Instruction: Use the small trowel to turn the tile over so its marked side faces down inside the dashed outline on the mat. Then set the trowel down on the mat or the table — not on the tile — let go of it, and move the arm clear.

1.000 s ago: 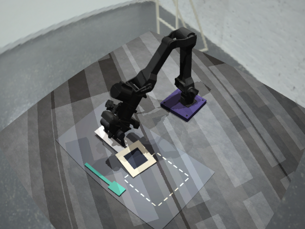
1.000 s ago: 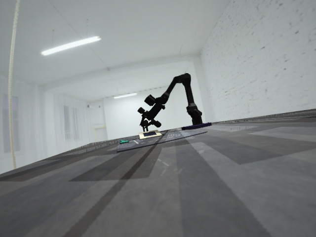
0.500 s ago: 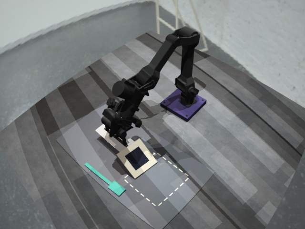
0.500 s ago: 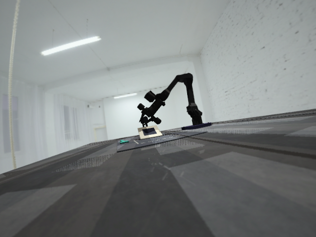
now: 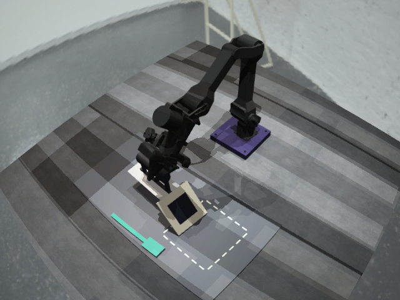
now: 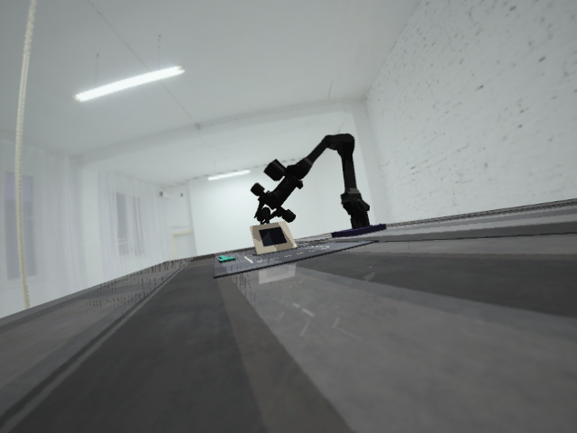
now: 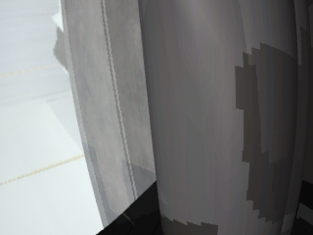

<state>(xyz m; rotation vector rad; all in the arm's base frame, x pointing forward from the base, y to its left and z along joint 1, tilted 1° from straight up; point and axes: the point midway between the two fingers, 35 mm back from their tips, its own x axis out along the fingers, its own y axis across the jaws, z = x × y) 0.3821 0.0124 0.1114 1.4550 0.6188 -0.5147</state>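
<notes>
Right now the tile is 100 mm to the left of my gripper tip, 60 mm below it and 30 mm behind it. Round my gripper tip: black-handled trowel (30 mm behind, 10 mm below); teal trowel (120 mm ahead, 100 mm below, 80 mm to the left); grey mat (120 mm below, 40 mm to the left, 10 mm behind).
</notes>
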